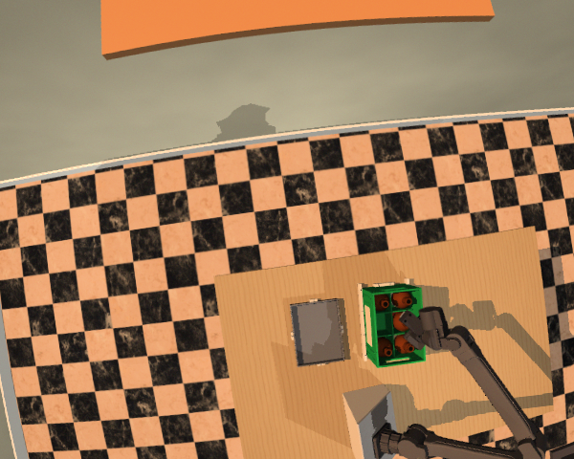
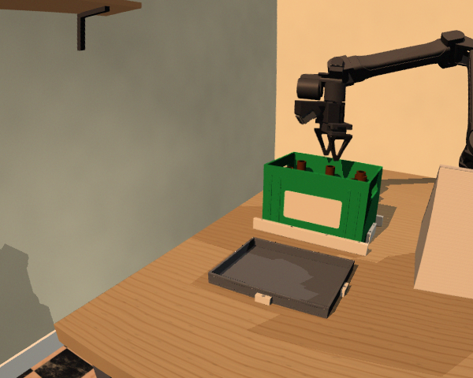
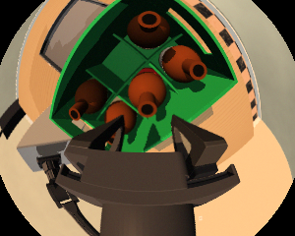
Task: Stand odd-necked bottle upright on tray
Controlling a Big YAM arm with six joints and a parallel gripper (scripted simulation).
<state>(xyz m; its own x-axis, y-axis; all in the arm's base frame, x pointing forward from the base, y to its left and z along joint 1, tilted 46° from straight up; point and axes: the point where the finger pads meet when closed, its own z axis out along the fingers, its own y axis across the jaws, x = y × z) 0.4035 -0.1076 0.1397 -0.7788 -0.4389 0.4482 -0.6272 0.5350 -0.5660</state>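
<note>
Now: hand 110 mm above the green crate and 40 mm to the right of it. Round my hand: dark grey tray (320 mm to the left, 180 mm below, 10 mm ahead).
</note>
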